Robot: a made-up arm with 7 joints. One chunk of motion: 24 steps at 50 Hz.
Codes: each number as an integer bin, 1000 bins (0 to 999) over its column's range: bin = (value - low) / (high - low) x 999, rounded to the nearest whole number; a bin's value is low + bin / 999 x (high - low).
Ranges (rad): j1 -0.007..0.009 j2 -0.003..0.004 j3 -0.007..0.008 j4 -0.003..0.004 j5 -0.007..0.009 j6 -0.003..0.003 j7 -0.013..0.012
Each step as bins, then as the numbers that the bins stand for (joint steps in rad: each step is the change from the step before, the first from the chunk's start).
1 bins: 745 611 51 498 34 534 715
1 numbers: 0.00493 0.00128 -0.00623 0.00049 -0.00646 0.00021 0.00489
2 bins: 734 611 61 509 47 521 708
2 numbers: 0.00476 0.00128 -0.00608 0.00057 -0.00625 0.00013 0.00472
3 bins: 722 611 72 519 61 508 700
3 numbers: 0.00456 0.00128 -0.00592 0.00064 -0.00602 0.00005 0.00452
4 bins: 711 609 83 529 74 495 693
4 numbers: 0.00439 0.00127 -0.00575 0.00071 -0.00581 -0.00003 0.00434
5 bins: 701 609 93 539 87 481 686
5 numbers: 0.00423 0.00127 -0.00560 0.00078 -0.00561 -0.00011 0.00417
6 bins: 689 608 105 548 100 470 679
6 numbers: 0.00404 0.00126 -0.00542 0.00084 -0.00540 -0.00018 0.00399
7 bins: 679 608 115 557 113 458 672
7 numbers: 0.00387 0.00126 -0.00527 0.00090 -0.00519 -0.00025 0.00382
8 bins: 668 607 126 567 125 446 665
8 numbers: 0.00370 0.00125 -0.00511 0.00097 -0.00500 -0.00032 0.00364
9 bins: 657 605 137 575 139 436 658
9 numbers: 0.00352 0.00124 -0.00494 0.00103 -0.00477 -0.00038 0.00347
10 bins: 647 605 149 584 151 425 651
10 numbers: 0.00336 0.00124 -0.00476 0.00109 -0.00458 -0.00045 0.00329
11 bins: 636 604 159 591 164 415 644
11 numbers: 0.00319 0.00123 -0.00461 0.00114 -0.00437 -0.00051 0.00312
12 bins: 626 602 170 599 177 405 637
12 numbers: 0.00303 0.00122 -0.00445 0.00120 -0.00417 -0.00057 0.00294
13 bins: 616 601 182 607 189 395 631
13 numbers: 0.00287 0.00121 -0.00427 0.00125 -0.00397 -0.00063 0.00279
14 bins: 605 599 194 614 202 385 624
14 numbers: 0.00269 0.00120 -0.00409 0.00130 -0.00376 -0.00069 0.00262
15 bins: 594 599 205 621 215 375 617
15 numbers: 0.00251 0.00120 -0.00392 0.00135 -0.00356 -0.00075 0.00244
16 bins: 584 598 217 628 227 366 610
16 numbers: 0.00235 0.00119 -0.00374 0.00140 -0.00336 -0.00080 0.00227
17 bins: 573 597 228 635 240 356 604
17 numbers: 0.00218 0.00118 -0.00358 0.00145 -0.00316 -0.00086 0.00212
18 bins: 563 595 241 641 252 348 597
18 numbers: 0.00202 0.00117 -0.00338 0.00149 -0.00296 -0.00091 0.00194
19 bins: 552 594 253 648 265 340 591
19 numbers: 0.00184 0.00116 -0.00320 0.00154 -0.00276 -0.00096 0.00179
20 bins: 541 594 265 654 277 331 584
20 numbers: 0.00166 0.00116 -0.00302 0.00158 -0.00256 -0.00101 0.00161
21 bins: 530 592 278 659 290 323 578
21 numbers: 0.00149 0.00115 -0.00283 0.00162 -0.00236 -0.00106 0.00146
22 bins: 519 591 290 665 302 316 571
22 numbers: 0.00131 0.00114 -0.00265 0.00166 -0.00216 -0.00110 0.00129
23 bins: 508 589 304 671 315 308 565
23 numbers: 0.00114 0.00113 -0.00244 0.00170 -0.00195 -0.00115 0.00114
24 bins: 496 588 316 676 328 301 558
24 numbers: 0.00094 0.00112 -0.00226 0.00174 -0.00175 -0.00119 0.00096
